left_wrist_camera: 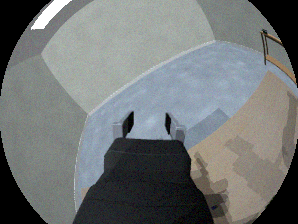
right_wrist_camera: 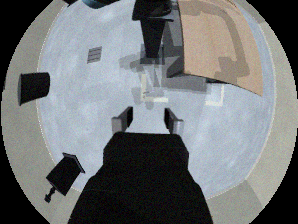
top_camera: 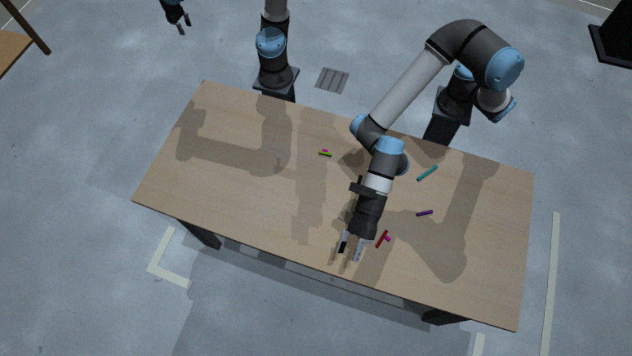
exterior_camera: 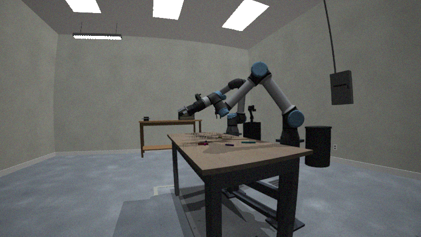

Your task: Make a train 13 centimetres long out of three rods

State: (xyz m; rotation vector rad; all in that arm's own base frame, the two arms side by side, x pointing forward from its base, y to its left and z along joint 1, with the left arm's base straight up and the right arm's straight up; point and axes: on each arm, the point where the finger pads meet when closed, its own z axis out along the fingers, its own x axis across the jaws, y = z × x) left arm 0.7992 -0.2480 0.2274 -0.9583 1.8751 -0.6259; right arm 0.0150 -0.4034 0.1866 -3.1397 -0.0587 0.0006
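Observation:
Now: the lime rod 410 mm behind my left hand, 140 mm to the right of it and 220 mm below it. From my left hand the other things lie so: blue rod 190 mm behind, 10 mm to the left, 220 mm below; red rod 120 mm behind, 110 mm to the left, 220 mm below; purple rod 240 mm behind, 250 mm to the left, 220 mm below.

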